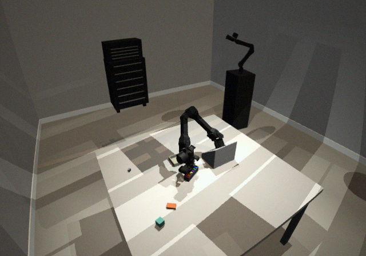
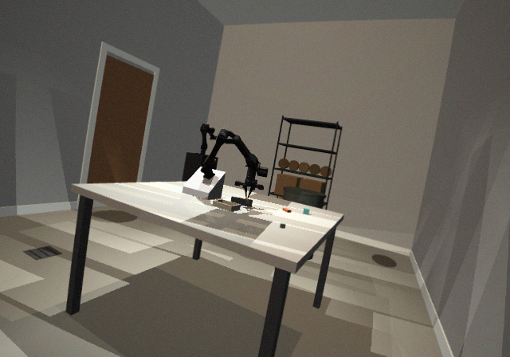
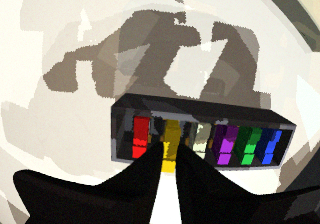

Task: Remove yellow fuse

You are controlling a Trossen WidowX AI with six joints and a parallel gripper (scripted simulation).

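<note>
The shallow tan tray is 200 mm to the right of my gripper tip and 40 mm below it. Also, from my gripper tip: orange block: 200 mm ahead, 190 mm to the left, 40 mm below; then teal cube: 300 mm ahead, 280 mm to the left, 30 mm below; then yellow fuse: 10 mm below.
</note>
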